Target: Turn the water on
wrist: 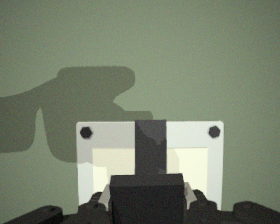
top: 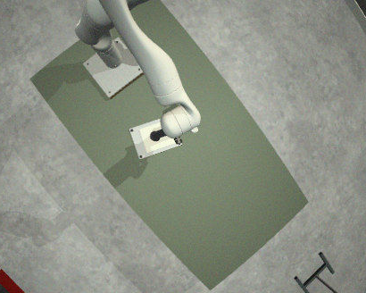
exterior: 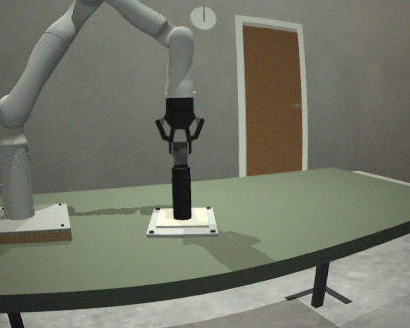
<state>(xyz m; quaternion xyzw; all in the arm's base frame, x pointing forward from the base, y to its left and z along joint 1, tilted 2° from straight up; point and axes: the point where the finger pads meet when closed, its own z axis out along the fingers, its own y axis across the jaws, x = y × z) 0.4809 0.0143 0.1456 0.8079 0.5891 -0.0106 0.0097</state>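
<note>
Now: the lever 10 mm behind my hand, 30 mm to the right of it and 10 mm below it. From my hand the other things lie so: tap (20 mm behind, 60 mm to the right, 70 mm below).
</note>
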